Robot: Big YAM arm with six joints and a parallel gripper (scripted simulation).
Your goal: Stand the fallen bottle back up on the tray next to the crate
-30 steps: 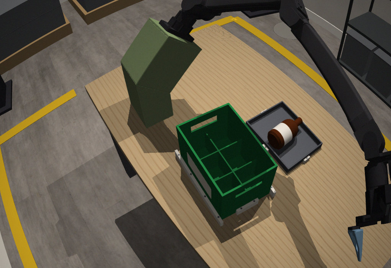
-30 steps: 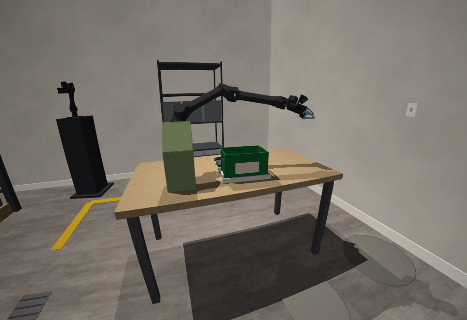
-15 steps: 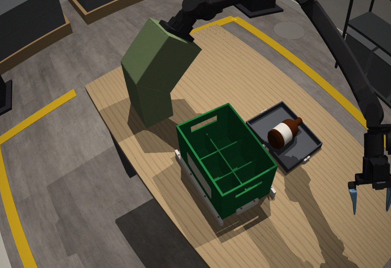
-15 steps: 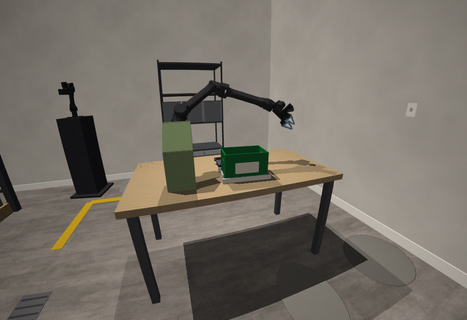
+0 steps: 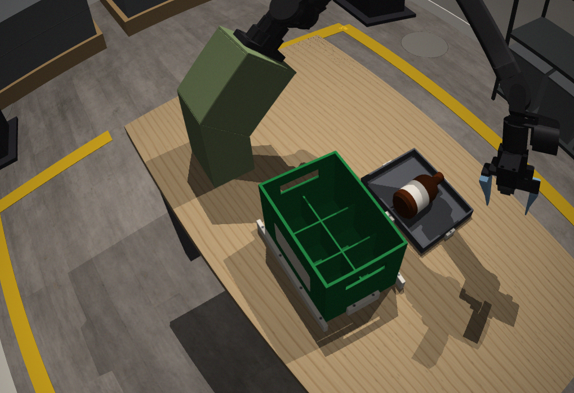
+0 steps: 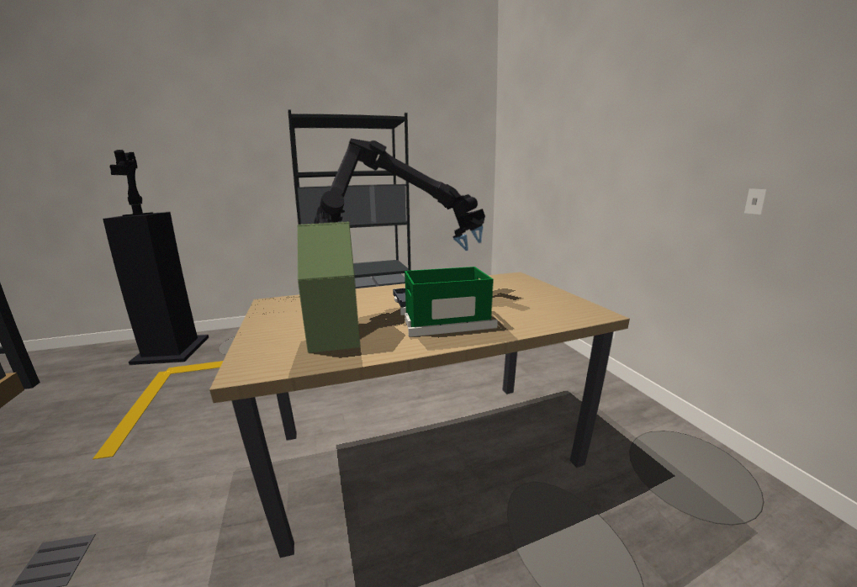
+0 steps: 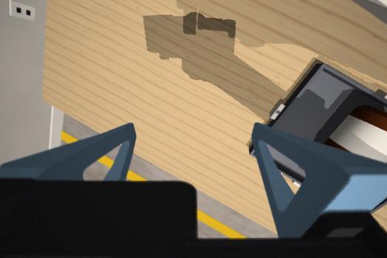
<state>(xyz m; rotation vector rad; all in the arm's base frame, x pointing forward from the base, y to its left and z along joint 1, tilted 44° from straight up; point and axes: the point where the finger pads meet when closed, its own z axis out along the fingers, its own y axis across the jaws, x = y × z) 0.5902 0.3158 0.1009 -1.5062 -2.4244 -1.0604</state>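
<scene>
Right now the brown bottle is 23 cm behind my hand, 18 cm below it and 5 cm to the right of it. Also, from my hand: dark grey tray: 23 cm behind, 21 cm below, 5 cm to the right; then green crate: 33 cm to the right, 20 cm behind, 13 cm below.
</scene>
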